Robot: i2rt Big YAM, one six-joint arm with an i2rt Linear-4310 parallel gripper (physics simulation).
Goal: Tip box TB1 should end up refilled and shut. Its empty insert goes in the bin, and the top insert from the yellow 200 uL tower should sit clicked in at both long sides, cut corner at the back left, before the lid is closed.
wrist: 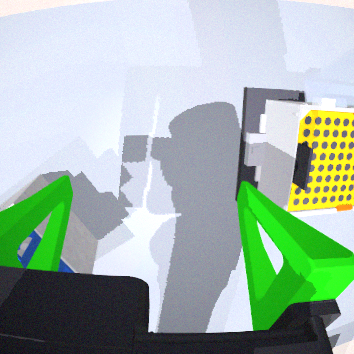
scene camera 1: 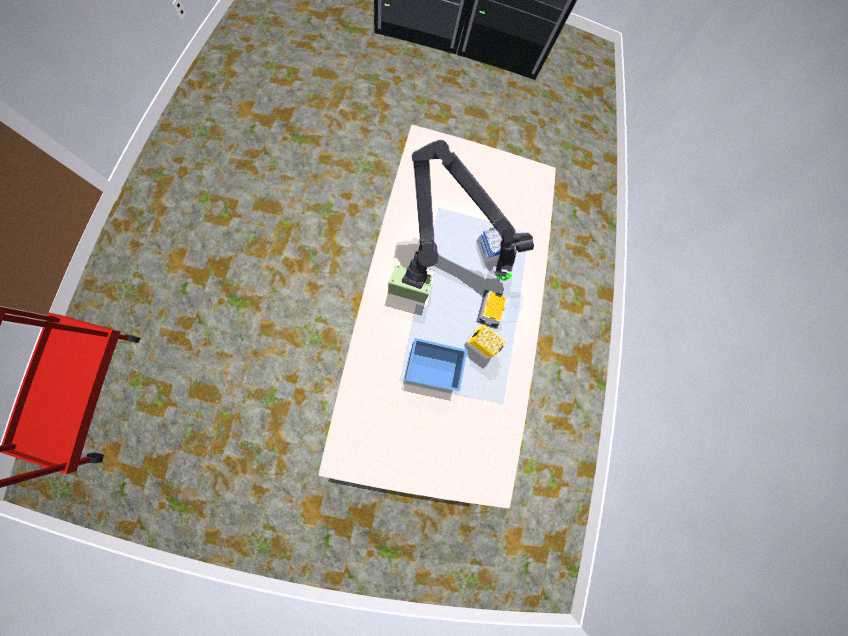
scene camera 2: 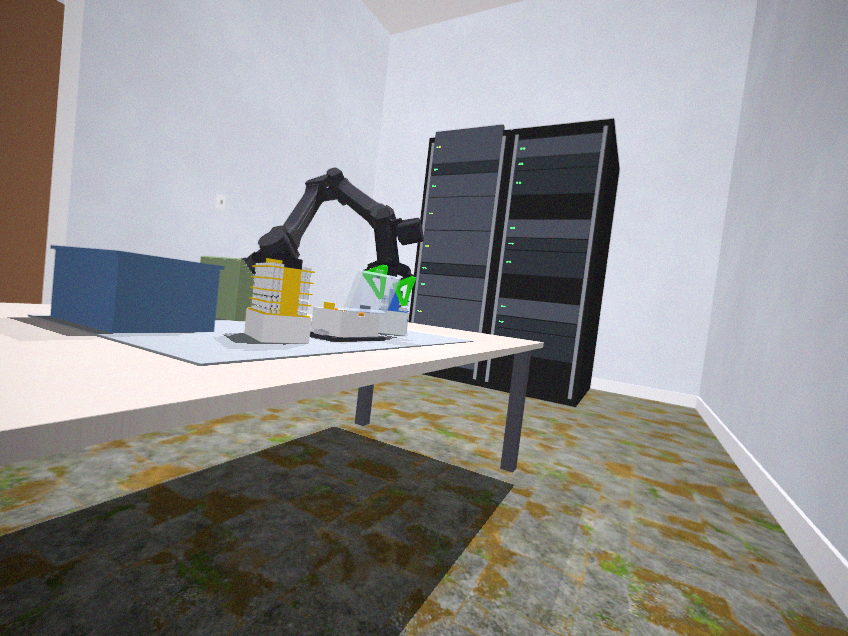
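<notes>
Tip box TB1 (scene camera 2: 345,323) (wrist: 281,170) is a white box on a dark base. A yellow insert (scene camera 1: 494,306) (wrist: 327,160) with dark, empty-looking holes sits in its top. Its clear lid (scene camera 2: 363,293) stands open. The yellow tower (scene camera 1: 487,340) (scene camera 2: 291,294) stands beside it, stacked with inserts holding pale tips; it does not show in the wrist view. My gripper (scene camera 1: 505,276) (scene camera 2: 391,301) (wrist: 154,186) is open and empty, its green fingers wide apart and pointing down, above the mat between the tip box and the blue tower.
The blue bin (scene camera 1: 434,366) (scene camera 2: 164,294) stands near the yellow tower, and its visible inside looks empty. A blue tower with pale tips (scene camera 1: 491,242) (wrist: 82,240) stands on the other side of my gripper. The green base block (scene camera 1: 409,284) (scene camera 2: 226,287) carries the arm.
</notes>
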